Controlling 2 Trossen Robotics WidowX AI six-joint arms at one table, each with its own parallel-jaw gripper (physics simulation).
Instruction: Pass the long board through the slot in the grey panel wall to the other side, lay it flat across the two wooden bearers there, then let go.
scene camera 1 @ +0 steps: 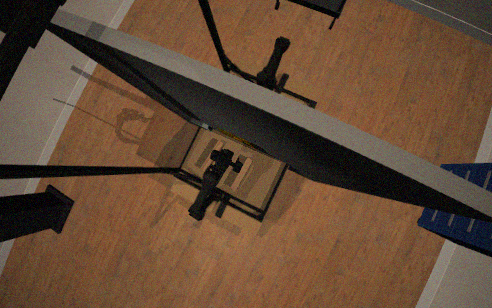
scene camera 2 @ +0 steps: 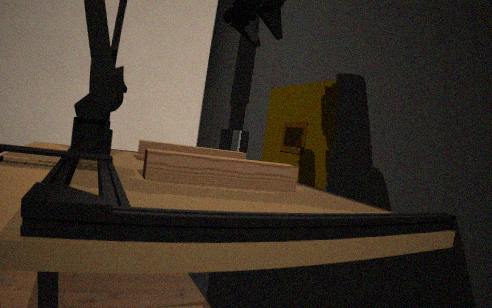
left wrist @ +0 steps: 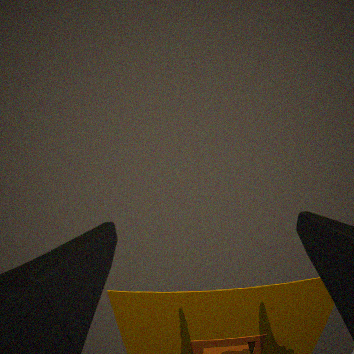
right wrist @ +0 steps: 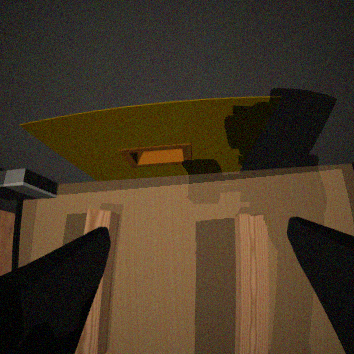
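The grey panel wall [scene camera 1: 300,140] [scene camera 2: 425,100] [left wrist: 175,125] [right wrist: 175,50] bears a yellow area [scene camera 2: 280,107] [left wrist: 150,315] [right wrist: 100,137] with the framed slot [scene camera 2: 293,136] [right wrist: 160,156]. Part of the slot frame [left wrist: 227,343] shows at the bottom of the left wrist view. Two wooden bearers lie apart on the table: one bearer [scene camera 2: 220,170] [right wrist: 252,280] is nearer scene camera 2, the other bearer [scene camera 2: 190,148] [right wrist: 97,220] farther. My right gripper [scene camera 2: 269,40] [right wrist: 199,232] is open and empty above them. My left gripper [left wrist: 208,227] is open and empty, facing the wall above the slot. The long board does not show.
The wooden table [scene camera 1: 270,175] [right wrist: 155,250] meets the wall, with a dark rail [scene camera 2: 280,225] along its edge. A pale, dark-sided block [scene camera 1: 206,126] [right wrist: 15,177] stands by the table's corner. The left arm [scene camera 1: 274,60] shows beyond the wall. Arm shadows fall across the wall and table.
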